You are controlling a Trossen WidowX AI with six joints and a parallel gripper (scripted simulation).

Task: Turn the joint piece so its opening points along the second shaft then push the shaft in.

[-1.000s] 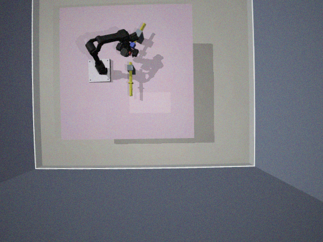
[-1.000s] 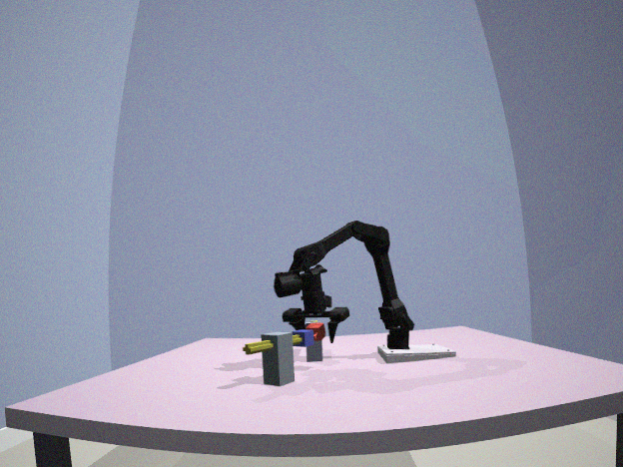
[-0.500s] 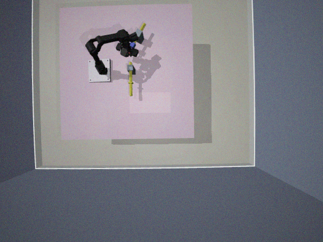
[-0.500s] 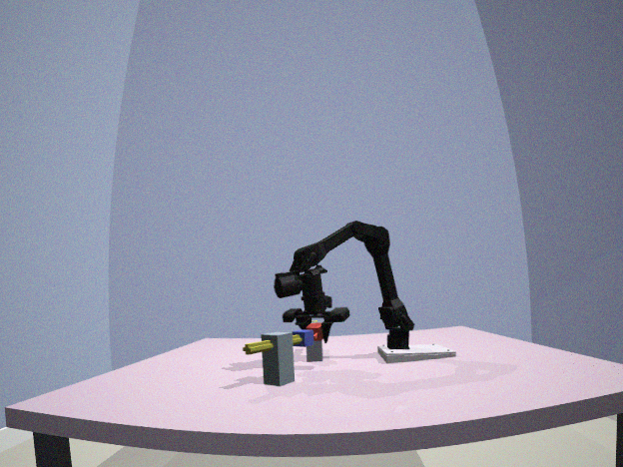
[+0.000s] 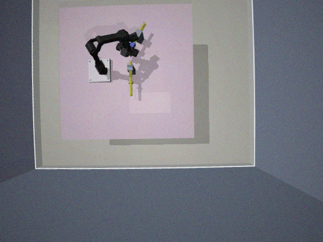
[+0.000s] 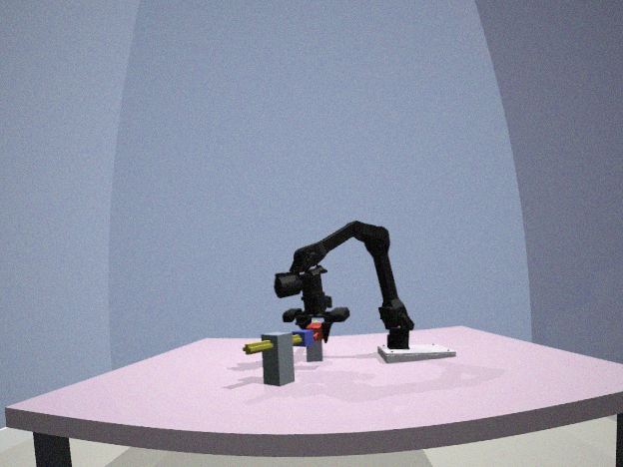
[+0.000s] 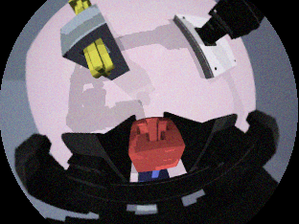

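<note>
My gripper tip is now 3 cm below the red joint piece, 2 cm to the right of it and 1 cm short of it.
</note>
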